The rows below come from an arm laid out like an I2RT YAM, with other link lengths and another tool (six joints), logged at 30 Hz.
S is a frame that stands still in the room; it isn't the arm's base.
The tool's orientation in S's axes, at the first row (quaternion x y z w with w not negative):
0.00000, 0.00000, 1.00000, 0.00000
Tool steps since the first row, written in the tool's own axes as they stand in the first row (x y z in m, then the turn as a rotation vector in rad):
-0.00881, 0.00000, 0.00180, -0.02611, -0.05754, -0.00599
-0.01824, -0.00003, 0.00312, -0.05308, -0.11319, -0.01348
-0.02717, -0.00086, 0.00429, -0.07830, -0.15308, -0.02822
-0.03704, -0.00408, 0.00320, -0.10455, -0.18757, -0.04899
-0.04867, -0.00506, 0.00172, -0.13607, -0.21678, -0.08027
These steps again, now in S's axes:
0.00881, 0.00000, 0.00180, 0.02611, 0.05754, -0.00599
0.01824, 0.00003, 0.00312, 0.05308, 0.11319, -0.01348
0.02717, 0.00086, 0.00429, 0.07830, 0.15308, -0.02822
0.03704, 0.00408, 0.00320, 0.10455, 0.18757, -0.04899
0.04867, 0.00506, 0.00172, 0.13607, 0.21678, -0.08027

